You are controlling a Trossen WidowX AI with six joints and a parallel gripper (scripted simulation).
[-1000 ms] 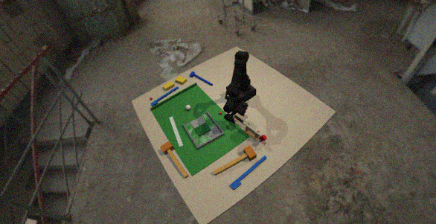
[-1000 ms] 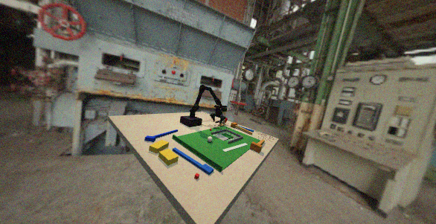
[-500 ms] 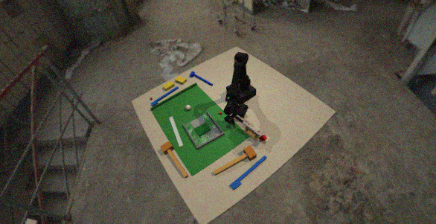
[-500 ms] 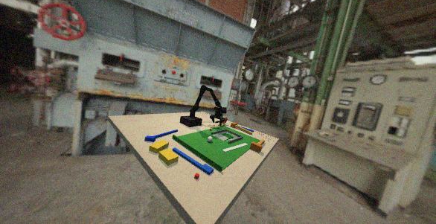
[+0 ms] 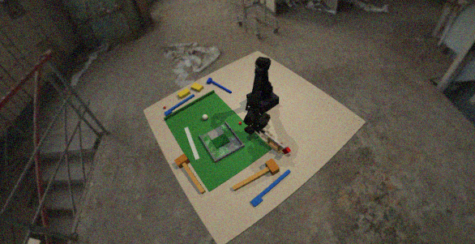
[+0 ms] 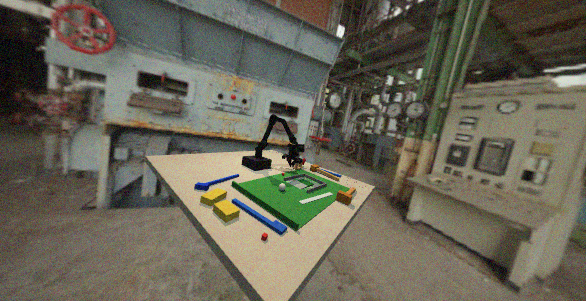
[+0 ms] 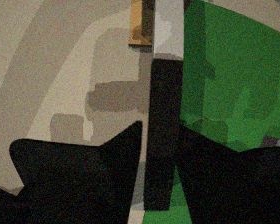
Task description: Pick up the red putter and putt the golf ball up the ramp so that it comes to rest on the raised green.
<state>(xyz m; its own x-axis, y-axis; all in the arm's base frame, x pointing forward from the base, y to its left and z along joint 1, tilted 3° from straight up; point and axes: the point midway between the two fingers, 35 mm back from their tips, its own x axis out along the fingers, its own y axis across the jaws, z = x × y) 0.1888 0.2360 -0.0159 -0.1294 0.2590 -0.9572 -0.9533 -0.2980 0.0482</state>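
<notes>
The red putter lies 11 cm to the left of my gripper tip, 4 cm behind it and 3 cm above it. The rest, counted from my gripper tip: white bar (45 cm ahead, 18 cm to the right, 3 cm below); then white golf ball (33 cm to the right, 28 cm ahead, 1 cm below); then blue putter (63 cm to the right, 6 cm ahead, 2 cm below).
</notes>
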